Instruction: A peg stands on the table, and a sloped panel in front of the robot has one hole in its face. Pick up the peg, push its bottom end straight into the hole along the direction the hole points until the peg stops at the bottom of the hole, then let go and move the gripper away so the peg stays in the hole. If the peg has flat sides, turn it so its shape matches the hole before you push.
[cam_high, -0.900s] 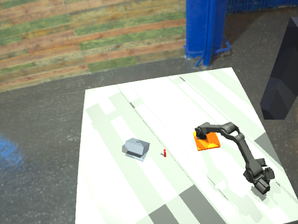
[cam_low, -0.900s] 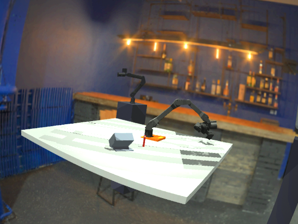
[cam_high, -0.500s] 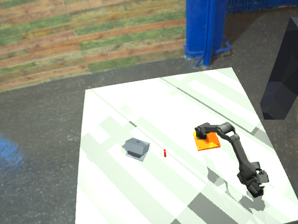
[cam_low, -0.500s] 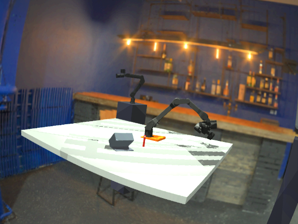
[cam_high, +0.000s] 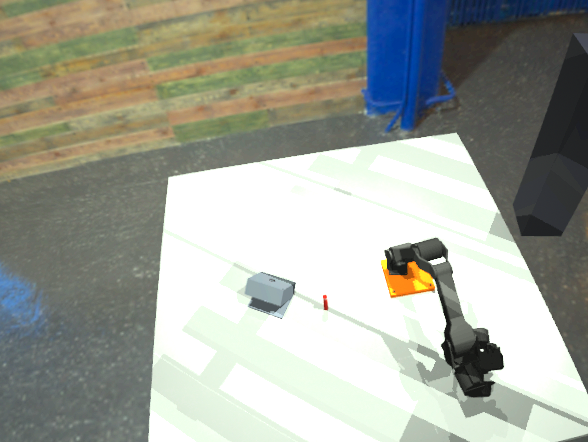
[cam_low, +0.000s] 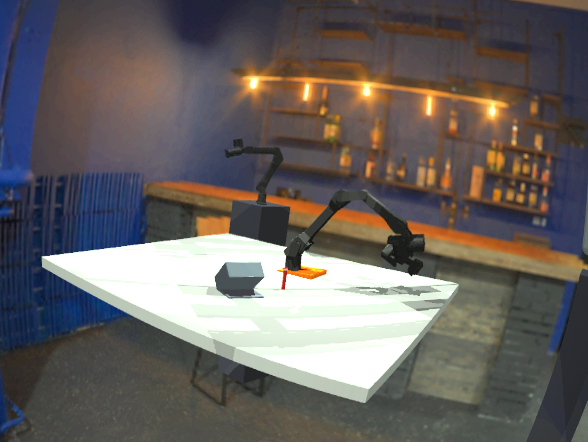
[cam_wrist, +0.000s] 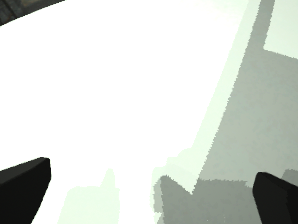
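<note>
The red peg is 500 mm ahead of my gripper tip, 220 mm to the right of it and 10 mm below it. The rest, counted from my gripper tip: sloped panel: 680 mm ahead, 260 mm to the right, 10 mm below.
</note>
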